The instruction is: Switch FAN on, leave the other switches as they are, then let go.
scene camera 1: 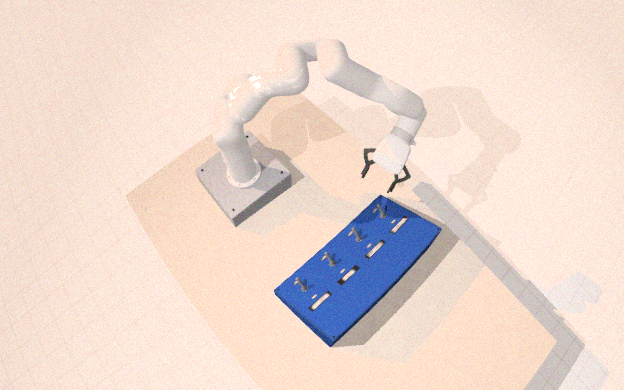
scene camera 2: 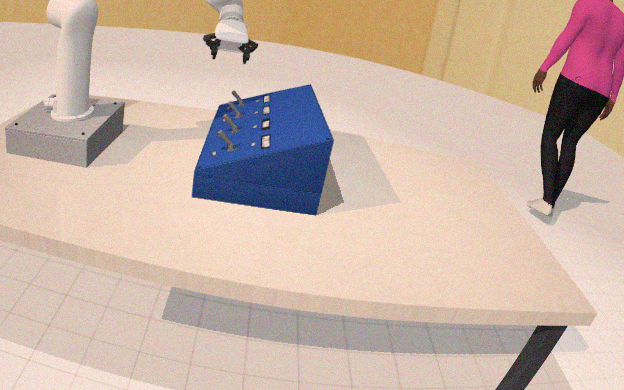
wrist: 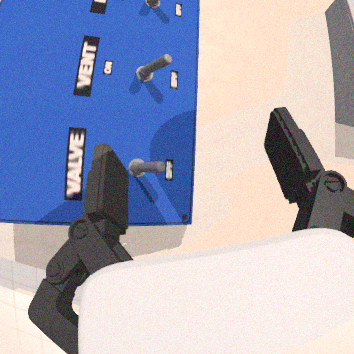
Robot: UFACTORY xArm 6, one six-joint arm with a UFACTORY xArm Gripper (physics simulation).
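Places are measured from the arm's base along level axes (x up, y back, z right), in millimetres.
Where they show: gripper, between the fingertips: [scene camera 1: 374, 185] [scene camera 2: 230, 58] [wrist: 191, 141]; arm's base, origin of its link: [scene camera 1: 243, 172] [scene camera 2: 72, 113].
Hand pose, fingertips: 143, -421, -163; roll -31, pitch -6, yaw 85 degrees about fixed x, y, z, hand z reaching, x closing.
Note:
Each offset is from my fingertips to the centre of the thing, as dx, dy, dz. "*": to the spot under its first point. Level surfaces: height alone.
A blue sloped switch panel @[-162, -104, +186] [scene camera 1: 370, 292] [scene camera 2: 295, 112] [wrist: 35, 100] carries a row of grey levers. In the wrist view the VALVE lever @[-114, -42, -3] [wrist: 151, 167] and the VENT lever @[-114, -27, +116] [wrist: 159, 65] lean toward their OFF marks. A third lever @[* -130, -25, +229] [wrist: 153, 3] is cut off at the top edge, its label @[* -107, -97, +215] [wrist: 98, 6] unreadable. In scene camera 2 all levers lean toward the robot-base side. No FAN label can be read. My gripper [scene camera 1: 376, 183] [scene camera 2: 230, 59] [wrist: 191, 141] is open and empty, above and apart from the panel's VALVE end. Its left finger in the wrist view hides the VALVE switch's ON mark.
The arm's grey base block [scene camera 1: 242, 200] [scene camera 2: 47, 145] stands on the table @[dx -223] [scene camera 1: 200, 260] [scene camera 2: 150, 230], off the panel's lever side. A table leg [scene camera 2: 532, 355] shows below the right corner. A person in a pink top [scene camera 2: 590, 50] stands beyond the table.

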